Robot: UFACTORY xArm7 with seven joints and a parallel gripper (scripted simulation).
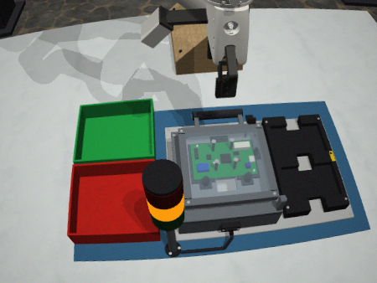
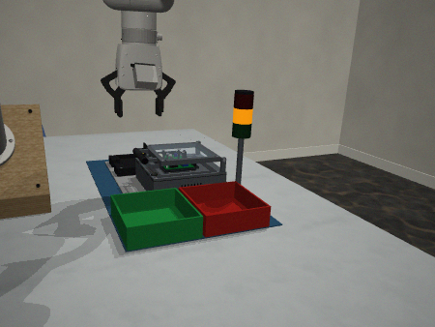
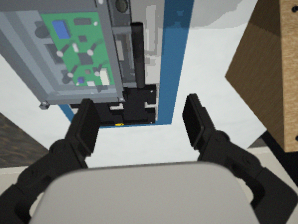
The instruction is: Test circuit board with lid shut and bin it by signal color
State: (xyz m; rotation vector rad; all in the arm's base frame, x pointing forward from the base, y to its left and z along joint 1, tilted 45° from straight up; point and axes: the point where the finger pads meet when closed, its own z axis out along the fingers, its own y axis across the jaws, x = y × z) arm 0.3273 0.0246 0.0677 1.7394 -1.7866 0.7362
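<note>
The latch hook is 11 cm below my hand, 6 cm to the left of it and 2 cm ahead of it. From my hand the other things lie so: tester plate (13 cm below, 9 cm ahead); then tester lid (11 cm below, 9 cm ahead); then green circuit board (13 cm below, 8 cm ahead).
</note>
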